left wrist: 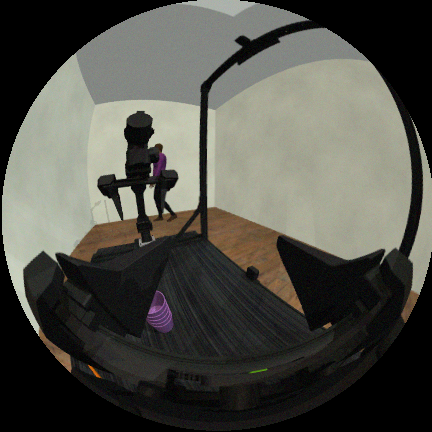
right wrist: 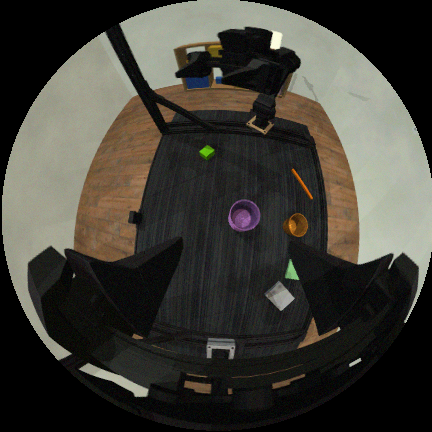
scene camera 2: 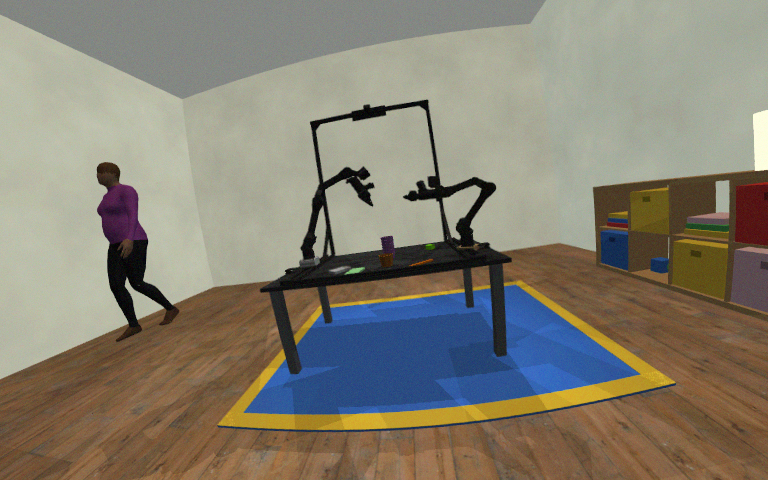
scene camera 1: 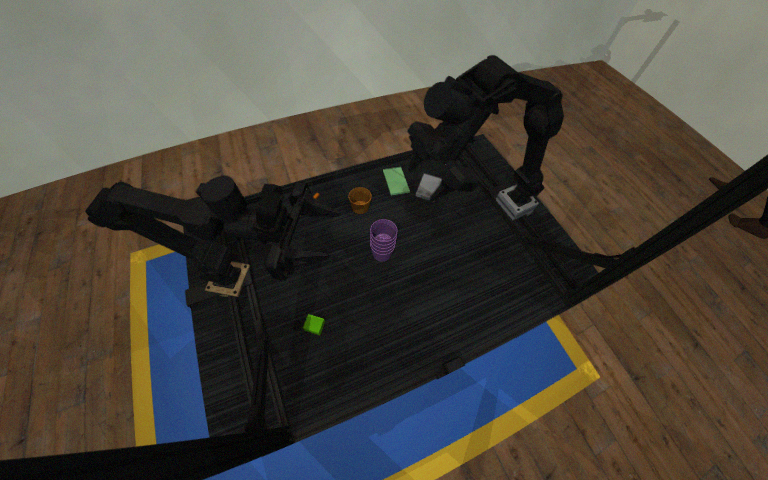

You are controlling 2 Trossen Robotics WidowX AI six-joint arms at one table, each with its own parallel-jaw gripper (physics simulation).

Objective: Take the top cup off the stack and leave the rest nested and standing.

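Where they show: left gripper, fingertip midpoint: (left wrist: 224,241) (right wrist: 195,76) (scene camera 2: 406,196) (scene camera 1: 334,234); right gripper, fingertip midpoint: (left wrist: 142,216) (right wrist: 237,244) (scene camera 2: 372,206) (scene camera 1: 419,185); left arm's base at its link origin: (right wrist: 260,123) (scene camera 2: 467,245) (scene camera 1: 227,277); right arm's base at its link origin: (left wrist: 146,239) (right wrist: 219,353) (scene camera 2: 308,258) (scene camera 1: 519,197).
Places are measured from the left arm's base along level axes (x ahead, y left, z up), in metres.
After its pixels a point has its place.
Observation:
A stack of several nested purple cups (scene camera 1: 383,240) {x 0.429, y 0.171, z 0.046 m} (scene camera 2: 387,244) {x 0.409, y 0.198, z 0.062 m} (left wrist: 161,315) {x 0.407, y 0.138, z 0.077 m} (right wrist: 244,216) {x 0.420, y 0.174, z 0.046 m} stands upright near the middle of the black table (scene camera 1: 430,305) {x 0.591, y 0.022, z -0.029 m}. The right wrist view looks down into the top cup. My left gripper (scene camera 1: 333,234) {x 0.350, y 0.001, z 0.324 m} (scene camera 2: 405,196) {x 0.350, y 0.001, z 0.324 m} (left wrist: 224,241) {x 0.350, y 0.001, z 0.324 m} is open and empty, raised above the table to one side of the stack; one of its fingers partly hides the stack in its wrist view. My right gripper (scene camera 1: 441,174) (scene camera 2: 371,204) {x 0.498, y 0.171, z 0.298 m} (right wrist: 237,244) {x 0.498, y 0.171, z 0.298 m} is open and empty, pointing down, high above the table and apart from the stack.
An orange cup (scene camera 1: 360,200) {x 0.326, y 0.359, z -0.024 m} (right wrist: 296,225) {x 0.314, y 0.354, z -0.020 m} stands near the stack. An orange stick (right wrist: 302,183) {x 0.148, y 0.296, z -0.019 m}, a light green flat piece (scene camera 1: 396,181) {x 0.439, y 0.465, z -0.019 m}, a grey block (scene camera 1: 428,186) {x 0.555, y 0.458, z -0.014 m} (right wrist: 280,296) {x 0.557, y 0.461, z -0.014 m} and a bright green block (scene camera 1: 313,324) {x 0.281, y -0.090, z -0.001 m} (right wrist: 207,152) {x 0.287, y -0.076, z -0.001 m} lie on the table. A black frame (scene camera 2: 317,164) {x 1.007, y 0.111, z 0.679 m} rises over it.

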